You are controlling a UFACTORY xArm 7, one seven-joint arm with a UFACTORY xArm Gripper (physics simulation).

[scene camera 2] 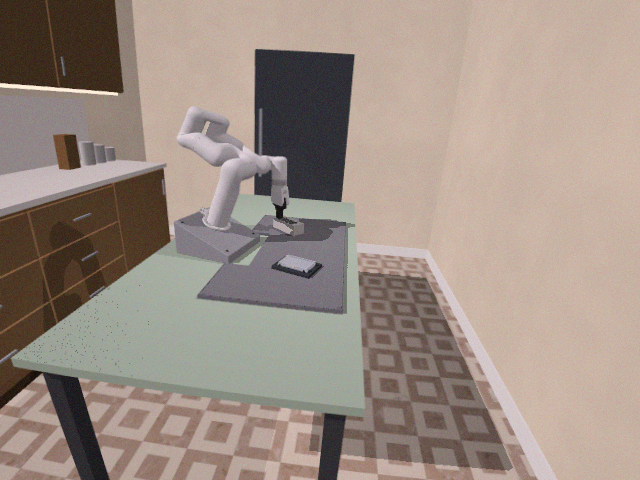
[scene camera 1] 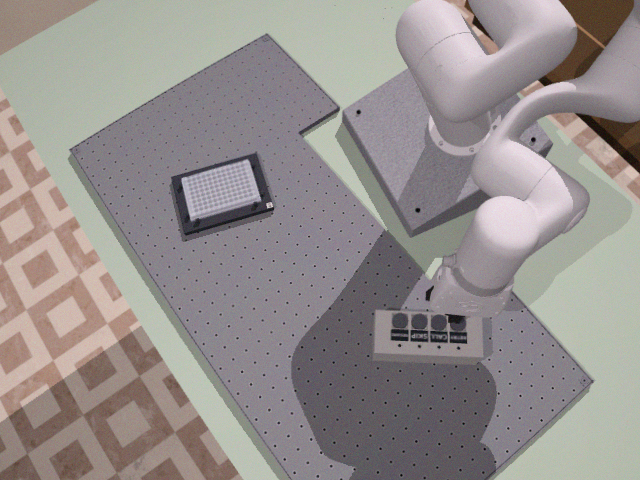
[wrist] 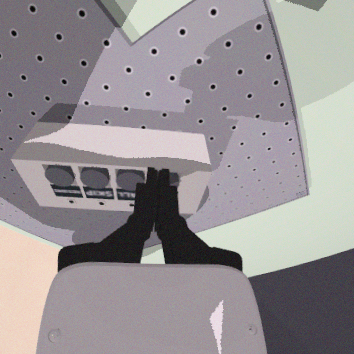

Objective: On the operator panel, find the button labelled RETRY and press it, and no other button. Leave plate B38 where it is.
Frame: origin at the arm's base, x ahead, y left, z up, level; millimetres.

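Seen in the pictures: gripper, fingertip midpoint: (scene camera 2: 279,217) (scene camera 1: 453,314) (wrist: 155,179); arm's base, link origin: (scene camera 2: 216,223) (scene camera 1: 464,124).
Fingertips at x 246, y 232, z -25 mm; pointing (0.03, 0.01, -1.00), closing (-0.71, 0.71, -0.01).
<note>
Offsets run from my fingertips to a thing's top centre. Level surfaces: height alone.
The operator panel {2 mm right, 47 mm ahead, 6 mm down} (scene camera 1: 387,352) (scene camera 2: 297,227) (wrist: 193,192) is a pale box with a row of round dark buttons. The RETRY button {15 mm left, 2 mm ahead, 6 mm down} (scene camera 1: 459,327) (wrist: 174,179) is at the row's right end in scene camera 1 and the wrist view, partly hidden by the fingers. My gripper (scene camera 1: 455,318) (scene camera 2: 279,215) (wrist: 155,179) is shut and empty, with its black fingertips at the RETRY button. I cannot tell whether they touch it or how far it is pressed. Plate B38 {430 mm right, 147 mm ahead, 36 mm down} (scene camera 1: 219,188) (scene camera 2: 297,263), a white well plate, sits in a dark holder {430 mm right, 147 mm ahead, 40 mm down} (scene camera 1: 227,217); its label is not readable.
The CALL button {5 mm right, 24 mm ahead, 6 mm down} (scene camera 1: 438,322) (wrist: 131,178) is right beside the fingers, then the SKIP button {25 mm right, 46 mm ahead, 6 mm down} (scene camera 1: 419,320) (wrist: 94,177), then another button {46 mm right, 68 mm ahead, 6 mm down} (scene camera 1: 400,320) (wrist: 60,176). The panel stands on a grey perforated board {62 mm down} (scene camera 1: 248,310) (scene camera 2: 268,299). The arm's grey base block (scene camera 1: 382,149) (scene camera 2: 201,250) stands beside the board.
</note>
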